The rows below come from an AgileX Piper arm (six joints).
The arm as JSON. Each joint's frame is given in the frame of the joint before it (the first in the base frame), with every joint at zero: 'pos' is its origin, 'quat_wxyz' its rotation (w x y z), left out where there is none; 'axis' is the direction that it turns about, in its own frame. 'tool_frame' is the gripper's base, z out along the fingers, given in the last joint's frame.
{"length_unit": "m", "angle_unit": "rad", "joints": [
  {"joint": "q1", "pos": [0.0, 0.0, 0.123], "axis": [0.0, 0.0, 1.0]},
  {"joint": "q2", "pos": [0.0, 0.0, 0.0], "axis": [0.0, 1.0, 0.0]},
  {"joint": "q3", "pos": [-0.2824, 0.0, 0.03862], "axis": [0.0, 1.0, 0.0]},
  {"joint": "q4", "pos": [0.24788, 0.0, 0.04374], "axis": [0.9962, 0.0, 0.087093]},
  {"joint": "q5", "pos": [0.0, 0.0, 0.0], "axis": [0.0, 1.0, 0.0]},
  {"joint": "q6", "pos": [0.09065, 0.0, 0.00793], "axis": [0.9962, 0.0, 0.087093]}
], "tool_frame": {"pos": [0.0, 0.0, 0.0], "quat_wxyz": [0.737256, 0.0, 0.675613, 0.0]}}
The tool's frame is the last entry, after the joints.
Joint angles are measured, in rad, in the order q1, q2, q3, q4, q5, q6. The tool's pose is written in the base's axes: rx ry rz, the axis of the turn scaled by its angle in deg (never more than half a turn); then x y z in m. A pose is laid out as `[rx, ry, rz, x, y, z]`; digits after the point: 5 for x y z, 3 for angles.
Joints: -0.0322 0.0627 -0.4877 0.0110 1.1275 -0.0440
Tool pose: [-0.766, 125.257, -1.696, 0.00270, 0.00082, 0.26878]
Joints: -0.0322 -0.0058 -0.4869 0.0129 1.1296 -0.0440
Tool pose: [-0.779, 121.497, -1.697, -0.00728, 0.00130, 0.26824]
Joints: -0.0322 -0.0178 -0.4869 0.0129 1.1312 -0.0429
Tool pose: [-0.715, 120.901, -1.680, -0.00910, 0.00136, 0.26802]
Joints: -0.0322 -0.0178 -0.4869 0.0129 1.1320 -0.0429
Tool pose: [-0.716, 120.947, -1.678, -0.00914, 0.00136, 0.26795]
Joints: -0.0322 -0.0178 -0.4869 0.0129 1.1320 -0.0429
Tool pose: [-0.716, 120.947, -1.678, -0.00914, 0.00136, 0.26795]
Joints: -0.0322 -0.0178 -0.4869 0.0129 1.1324 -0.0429
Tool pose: [-0.716, 120.970, -1.678, -0.00916, 0.00136, 0.26792]
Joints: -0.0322 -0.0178 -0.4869 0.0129 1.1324 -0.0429
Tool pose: [-0.716, 120.970, -1.678, -0.00916, 0.00136, 0.26792]
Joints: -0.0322 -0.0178 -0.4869 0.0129 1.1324 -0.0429
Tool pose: [-0.716, 120.970, -1.678, -0.00916, 0.00136, 0.26792]
